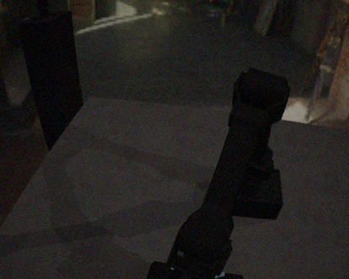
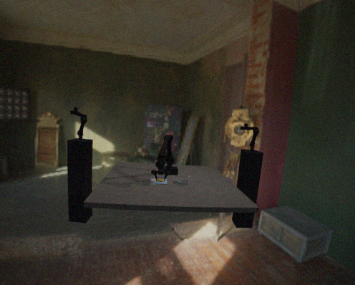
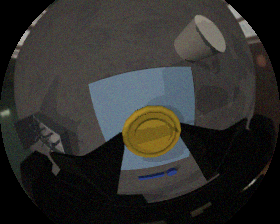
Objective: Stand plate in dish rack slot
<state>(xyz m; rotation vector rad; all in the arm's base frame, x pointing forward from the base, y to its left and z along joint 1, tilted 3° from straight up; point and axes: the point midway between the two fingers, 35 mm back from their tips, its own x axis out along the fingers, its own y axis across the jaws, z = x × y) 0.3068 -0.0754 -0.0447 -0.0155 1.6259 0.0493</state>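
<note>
Right now my gripper tip is right at the light blue mat. Also, from my gripper tip: blue spoon (120 mm behind, 20 mm to the right); then dish rack (220 mm to the left, 20 mm above); then yellow plate (10 mm above).
</note>
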